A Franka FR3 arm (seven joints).
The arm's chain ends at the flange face. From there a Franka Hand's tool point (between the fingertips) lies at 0.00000 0.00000 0.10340 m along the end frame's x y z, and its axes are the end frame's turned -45 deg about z.
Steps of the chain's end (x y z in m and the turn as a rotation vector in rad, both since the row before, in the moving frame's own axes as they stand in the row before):
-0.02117, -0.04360, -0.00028, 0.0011, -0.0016, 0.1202
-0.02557, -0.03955, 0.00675, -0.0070, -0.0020, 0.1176
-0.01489, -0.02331, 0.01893, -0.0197, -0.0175, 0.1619
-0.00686, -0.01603, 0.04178, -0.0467, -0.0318, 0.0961
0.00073, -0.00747, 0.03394, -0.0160, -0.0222, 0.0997
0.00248, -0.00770, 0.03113, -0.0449, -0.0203, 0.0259
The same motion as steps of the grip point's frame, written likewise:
0.01584, -0.04600, -0.00028, 0.0019, -0.0004, 0.1202
0.00921, -0.04572, 0.00675, -0.0035, -0.0064, 0.1176
0.00323, -0.02707, 0.01889, -0.0016, -0.0263, 0.1619
0.00070, -0.01537, 0.04162, -0.0105, -0.0555, 0.0961
0.00303, -0.00536, 0.03390, 0.0044, -0.0270, 0.0997
0.00241, -0.00196, 0.03100, -0.0174, -0.0461, 0.0259

